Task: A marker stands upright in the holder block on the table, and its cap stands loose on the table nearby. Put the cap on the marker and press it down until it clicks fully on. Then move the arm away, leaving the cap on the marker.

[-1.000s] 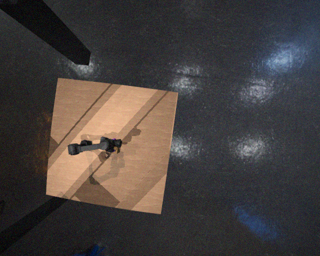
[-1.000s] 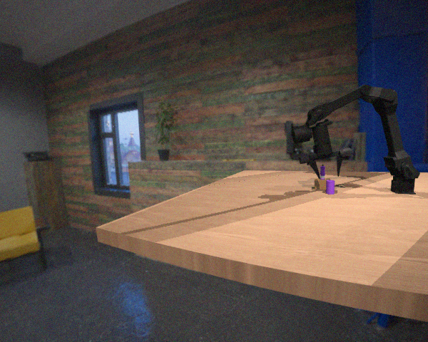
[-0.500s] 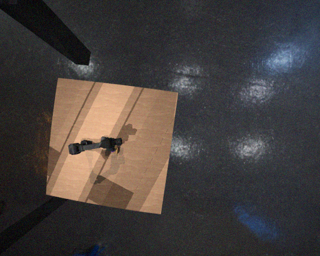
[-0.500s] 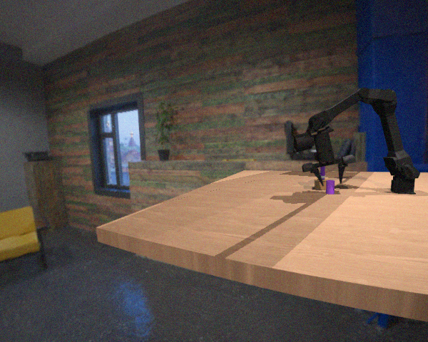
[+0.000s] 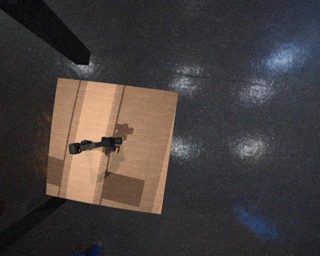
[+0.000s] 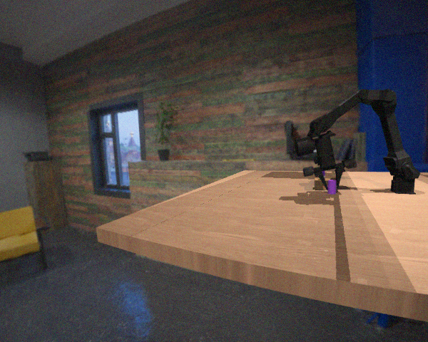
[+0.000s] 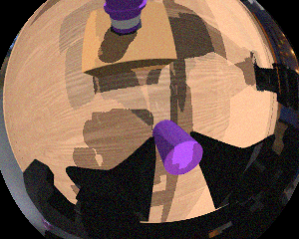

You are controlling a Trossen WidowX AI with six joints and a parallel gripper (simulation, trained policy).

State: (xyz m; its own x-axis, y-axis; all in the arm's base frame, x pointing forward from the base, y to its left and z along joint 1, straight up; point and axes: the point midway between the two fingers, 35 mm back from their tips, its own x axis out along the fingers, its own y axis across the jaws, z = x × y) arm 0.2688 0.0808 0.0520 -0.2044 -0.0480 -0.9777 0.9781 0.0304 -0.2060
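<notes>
Right now my gripper tip is 30 mm short of the purple marker, 100 mm to the left of it and 60 mm below it. The rest, counted from my gripper tip: tan holder block: 30 mm ahead, 100 mm to the right; then purple cap: 10 mm above.
</notes>
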